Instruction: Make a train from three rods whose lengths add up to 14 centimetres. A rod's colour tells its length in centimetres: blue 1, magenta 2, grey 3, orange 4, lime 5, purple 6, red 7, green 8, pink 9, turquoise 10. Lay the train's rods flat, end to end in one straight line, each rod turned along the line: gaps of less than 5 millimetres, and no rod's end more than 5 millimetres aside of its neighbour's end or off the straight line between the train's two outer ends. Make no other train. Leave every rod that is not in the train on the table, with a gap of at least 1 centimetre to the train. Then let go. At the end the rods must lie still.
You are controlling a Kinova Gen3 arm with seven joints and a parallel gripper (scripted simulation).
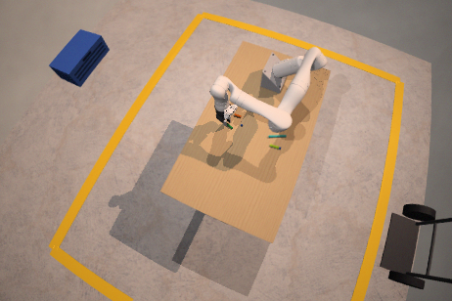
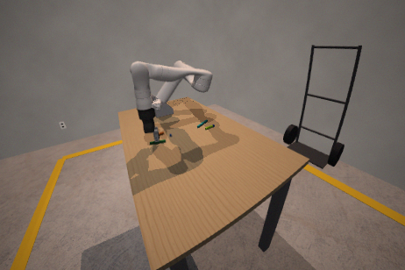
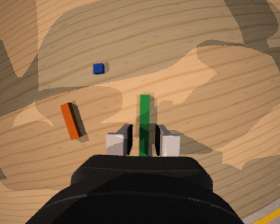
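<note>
Now: the green rod 3 cm below my hand. Round my hand: orange rod: 7 cm behind, 4 cm to the left, 3 cm below; lime rod: 4 cm ahead, 29 cm to the left, 3 cm below; turquoise rod: 2 cm behind, 29 cm to the left, 3 cm below.
</note>
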